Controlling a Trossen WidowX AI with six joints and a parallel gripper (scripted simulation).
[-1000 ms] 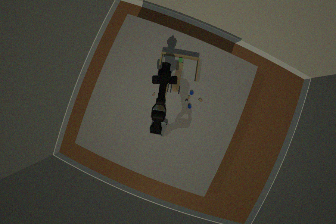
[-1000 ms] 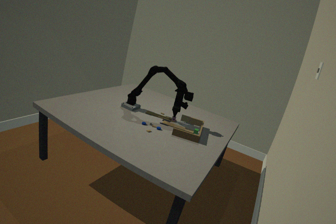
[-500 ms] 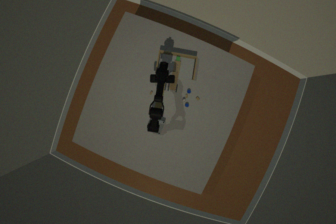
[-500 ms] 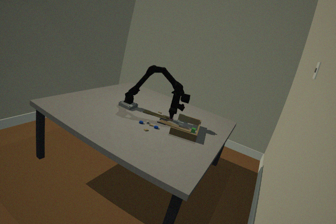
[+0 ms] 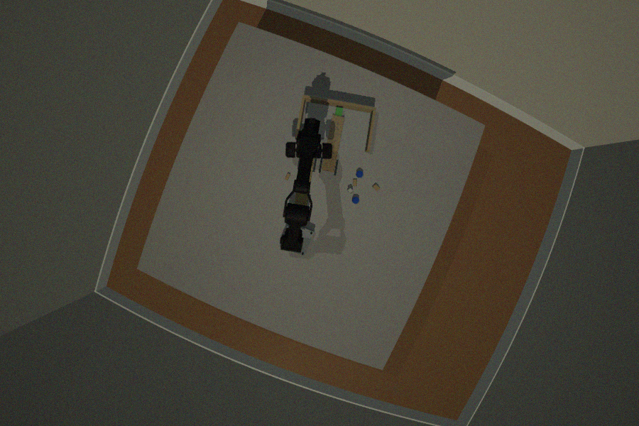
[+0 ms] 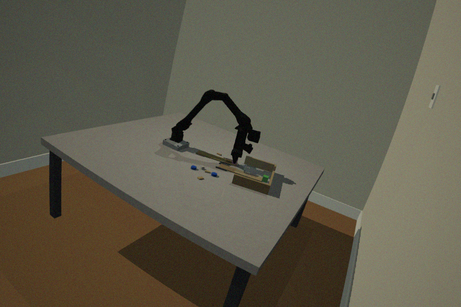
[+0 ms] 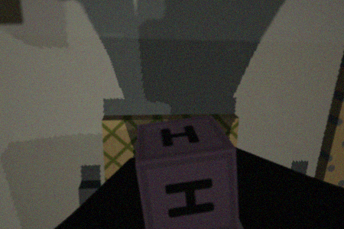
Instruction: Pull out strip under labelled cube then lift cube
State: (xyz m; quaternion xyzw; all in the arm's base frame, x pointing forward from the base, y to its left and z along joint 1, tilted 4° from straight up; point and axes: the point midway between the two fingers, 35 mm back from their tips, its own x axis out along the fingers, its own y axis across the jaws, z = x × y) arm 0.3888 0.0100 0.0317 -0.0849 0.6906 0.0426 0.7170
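Right now the strip is 110 mm behind my gripper tip and 10 mm below it. From my gripper tip the other things lie so: tan block (120 mm behind, 70 mm to the left, 10 mm below); then labelled cube (10 mm above).
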